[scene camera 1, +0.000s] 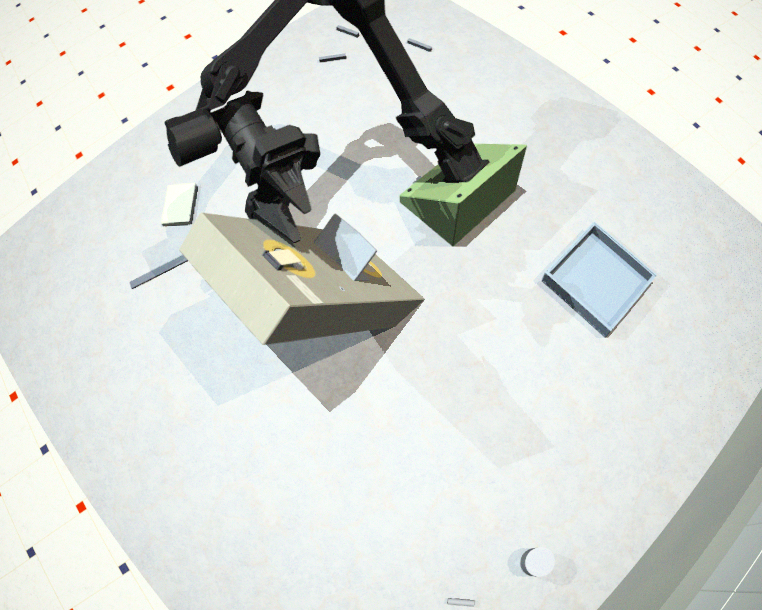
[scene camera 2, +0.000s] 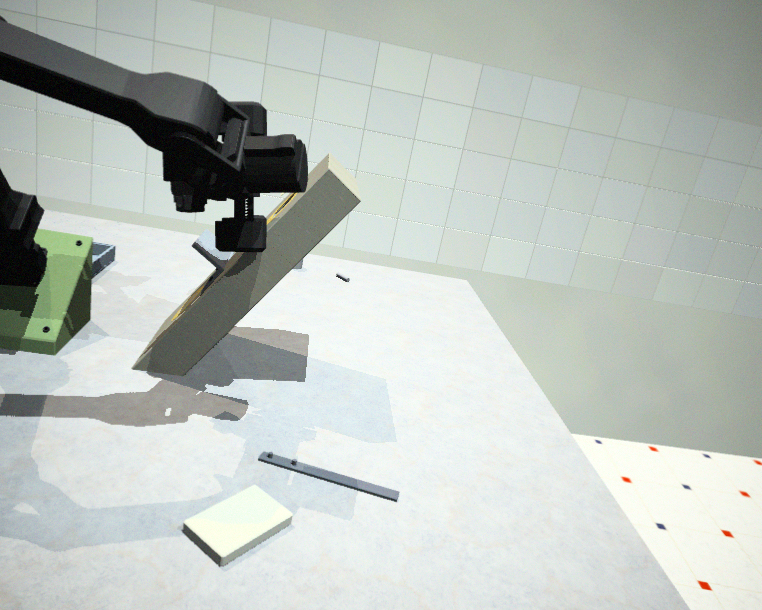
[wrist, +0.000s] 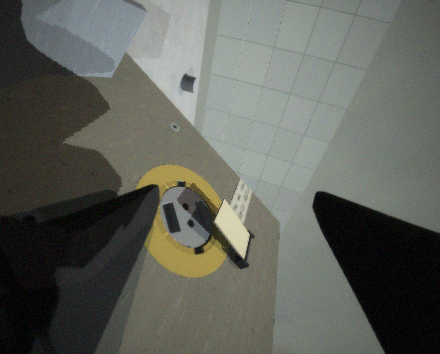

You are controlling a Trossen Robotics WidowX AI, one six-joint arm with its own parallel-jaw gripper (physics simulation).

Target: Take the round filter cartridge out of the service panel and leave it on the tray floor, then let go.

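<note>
The beige service panel is tilted. In its face a yellow ring surrounds a recessed grey disc with a dark slot and two holes, seemingly the round filter cartridge. A cream tab with dark ends stands out at the ring's right side in the wrist view. My gripper is open and empty beside the panel face, its left fingertip over the ring's left edge in the wrist view. The light blue tray is empty.
A blue-grey flap stands out from the panel. The green block with another black arm is between panel and tray. A cream slab, a dark bar and a white cylinder are on the table.
</note>
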